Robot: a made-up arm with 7 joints.
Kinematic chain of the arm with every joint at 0, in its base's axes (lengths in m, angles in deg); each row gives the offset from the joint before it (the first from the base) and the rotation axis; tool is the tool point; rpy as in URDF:
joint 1: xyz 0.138 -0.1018 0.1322 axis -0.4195 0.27 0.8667
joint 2: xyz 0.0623 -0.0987 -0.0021 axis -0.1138 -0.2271 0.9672
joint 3: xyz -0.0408 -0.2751 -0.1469 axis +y
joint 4: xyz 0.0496 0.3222 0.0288 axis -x
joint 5: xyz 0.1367 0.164 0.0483 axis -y
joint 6: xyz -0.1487 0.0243 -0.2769 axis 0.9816 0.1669 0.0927
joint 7: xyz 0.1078 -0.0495 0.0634 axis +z
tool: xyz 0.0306 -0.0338 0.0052 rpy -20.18 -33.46 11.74
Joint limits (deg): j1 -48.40..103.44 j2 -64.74..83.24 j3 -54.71..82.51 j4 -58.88..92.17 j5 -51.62..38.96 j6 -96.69..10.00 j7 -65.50..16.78
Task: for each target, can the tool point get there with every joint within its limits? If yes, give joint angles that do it. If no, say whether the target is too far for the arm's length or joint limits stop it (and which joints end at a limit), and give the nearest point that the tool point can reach.
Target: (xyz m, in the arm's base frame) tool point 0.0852 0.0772 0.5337
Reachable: no: joint limits stop it (at a limit: joint 1, joint 3, joint 4, joint 5, joint 6, joint 7) | nearest point 0.1324 0.0172 0.3577 | short by 0.192 m
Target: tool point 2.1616 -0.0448 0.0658
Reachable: no: too far | nearest point 0.6038 -0.1218 0.0166 | short by 1.560 m
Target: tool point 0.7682 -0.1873 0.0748
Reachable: no: joint limits stop it (at a limit: joint 2, joint 5, joint 6, joint 7) | nearest point 0.6001 -0.1737 0.0543 | short by 0.170 m
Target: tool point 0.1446 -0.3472 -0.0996
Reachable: yes | joints 91.62 -9.84 38.24 64.19 -33.02 -67.74 -11.59
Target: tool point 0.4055 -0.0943 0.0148
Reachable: yes | joints 1.36 -48.28 -24.20 -36.29 -9.11 -12.21 -7.68
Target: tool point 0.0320 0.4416 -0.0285
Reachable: no: joint limits stop it (at a limit: joint 2, joint 3, joint 5, joint 6, joint 7) | nearest point 0.0823 0.2555 -0.0096 | short by 0.194 m
